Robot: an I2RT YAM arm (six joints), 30 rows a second.
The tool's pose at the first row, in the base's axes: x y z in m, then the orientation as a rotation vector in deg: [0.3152, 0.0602, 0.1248, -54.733, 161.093, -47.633]
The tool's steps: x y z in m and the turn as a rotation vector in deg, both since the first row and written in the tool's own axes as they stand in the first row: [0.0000, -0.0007, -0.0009, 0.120, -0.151, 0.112]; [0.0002, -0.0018, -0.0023, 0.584, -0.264, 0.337]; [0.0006, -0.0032, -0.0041, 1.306, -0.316, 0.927]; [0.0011, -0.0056, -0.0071, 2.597, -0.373, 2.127]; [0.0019, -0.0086, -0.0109, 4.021, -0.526, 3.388]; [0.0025, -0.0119, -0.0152, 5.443, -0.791, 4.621]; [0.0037, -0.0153, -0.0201, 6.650, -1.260, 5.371]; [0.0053, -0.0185, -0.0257, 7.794, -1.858, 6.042]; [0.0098, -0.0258, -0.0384, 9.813, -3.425, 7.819]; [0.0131, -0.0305, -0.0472, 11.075, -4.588, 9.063]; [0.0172, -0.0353, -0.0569, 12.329, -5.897, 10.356]
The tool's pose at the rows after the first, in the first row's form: [0.3154, 0.0602, 0.1259, -54.572, 160.911, -47.672]; [0.3155, 0.0600, 0.1277, -54.192, 160.552, -48.178]; [0.3156, 0.0597, 0.1300, -53.226, 160.147, -49.022]; [0.3158, 0.0592, 0.1338, -51.284, 159.466, -50.522]; [0.3160, 0.0586, 0.1387, -49.253, 158.594, -52.091]; [0.3164, 0.0581, 0.1441, -47.291, 157.595, -53.552]; [0.3162, 0.0574, 0.1502, -46.109, 156.474, -54.633]; [0.3154, 0.0570, 0.1567, -45.080, 155.273, -55.533]; [0.3130, 0.0556, 0.1718, -42.522, 152.826, -56.616]; [0.3110, 0.0547, 0.1821, -40.788, 151.157, -57.109]; [0.3082, 0.0537, 0.1933, -39.033, 149.373, -57.455]
